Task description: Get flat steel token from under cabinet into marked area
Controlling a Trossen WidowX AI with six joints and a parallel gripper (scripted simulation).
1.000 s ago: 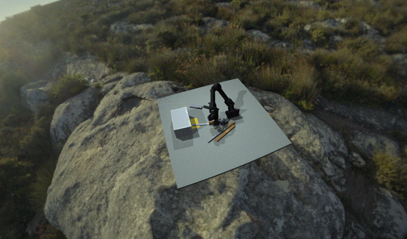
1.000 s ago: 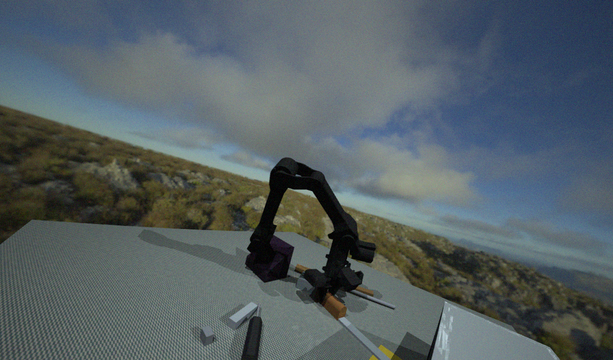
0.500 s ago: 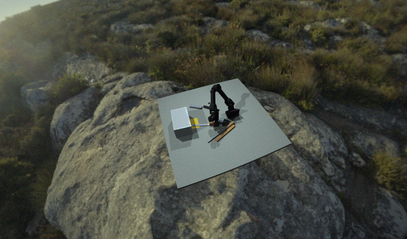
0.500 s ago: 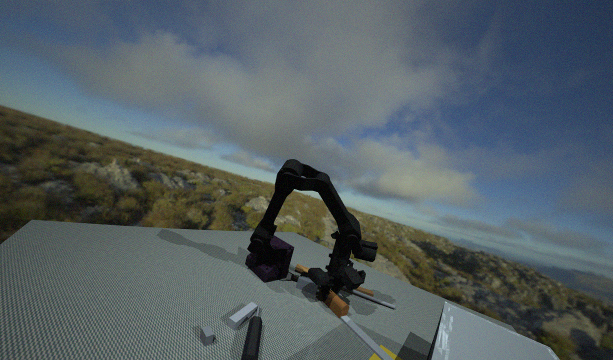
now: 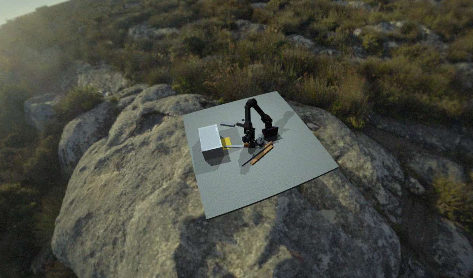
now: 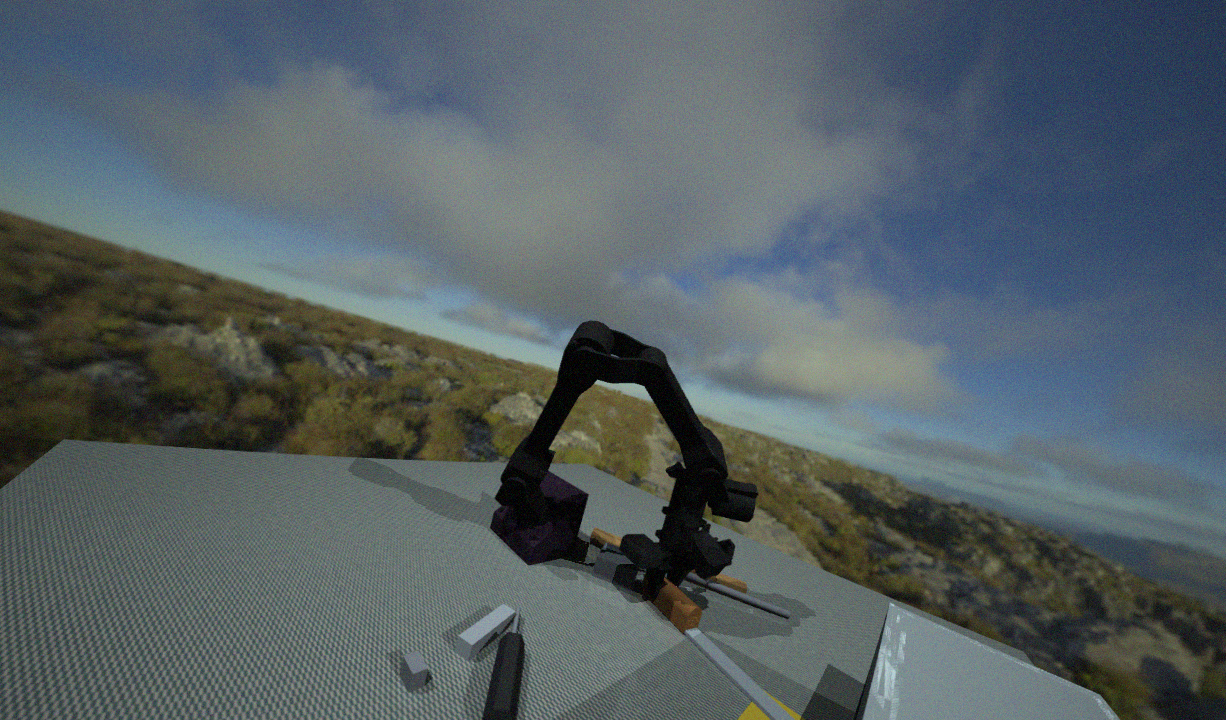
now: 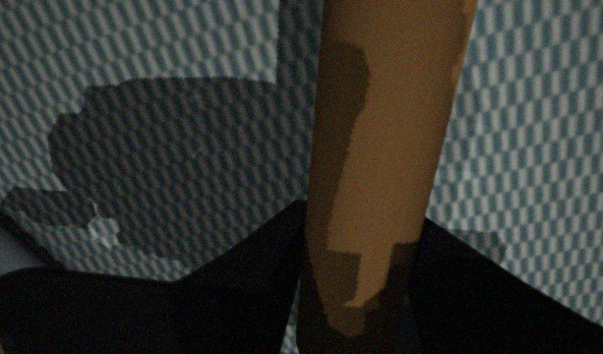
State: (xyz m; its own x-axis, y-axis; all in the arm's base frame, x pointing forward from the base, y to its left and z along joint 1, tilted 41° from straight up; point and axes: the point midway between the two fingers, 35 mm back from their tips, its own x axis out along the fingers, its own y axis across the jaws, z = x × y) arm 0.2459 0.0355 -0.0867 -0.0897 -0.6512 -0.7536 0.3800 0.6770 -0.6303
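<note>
My gripper tip is now 9 cm past the grey block and 1 cm below it. The rest, counted from my gripper tip: grey bar: 9 cm behind, 28 cm to the right; small grey cube: 7 cm behind, 37 cm to the right; wooden stick: 5 cm behind, 14 cm to the left.
</note>
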